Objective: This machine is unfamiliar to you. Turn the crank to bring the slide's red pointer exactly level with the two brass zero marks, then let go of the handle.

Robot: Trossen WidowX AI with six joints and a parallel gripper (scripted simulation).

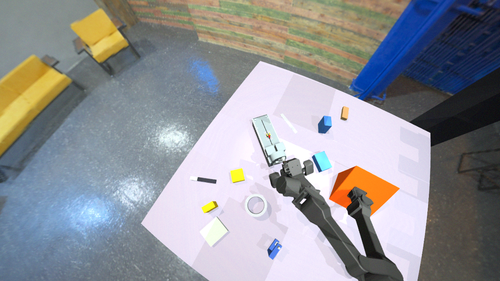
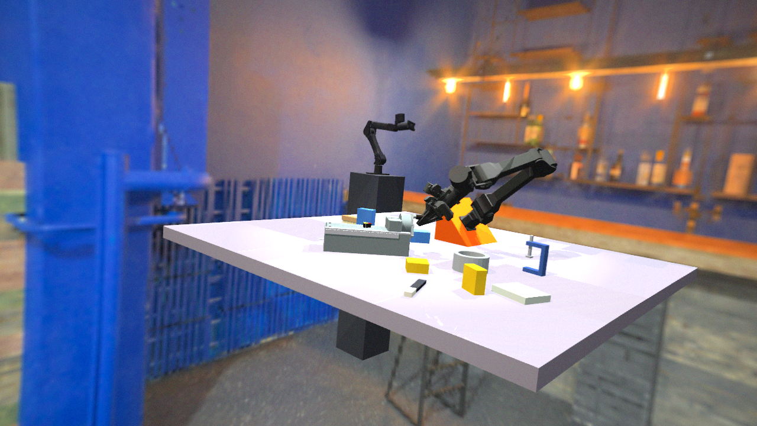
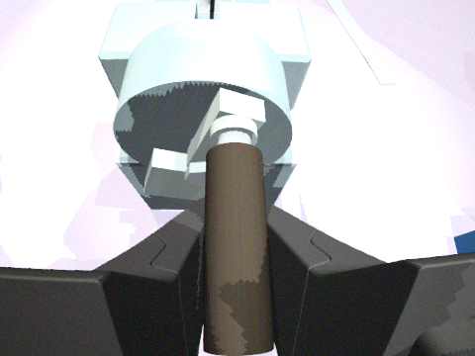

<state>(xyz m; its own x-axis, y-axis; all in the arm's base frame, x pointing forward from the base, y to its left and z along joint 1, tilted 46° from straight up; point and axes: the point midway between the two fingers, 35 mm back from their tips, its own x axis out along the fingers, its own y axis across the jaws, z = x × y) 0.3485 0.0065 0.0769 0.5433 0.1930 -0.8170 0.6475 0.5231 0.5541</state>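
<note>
Now: the brown crank handle 2 cm above my gripper tip, 1 cm to the left of it and 1 cm behind it. Also, from my gripper tip: metal strip 27 cm to the right, 9 cm below, 8 cm ahead; blue clamp 34 cm to the left, 13 cm behind, 4 cm below; red pointer 12 cm ahead, 9 cm to the right, 1 cm below.
</note>
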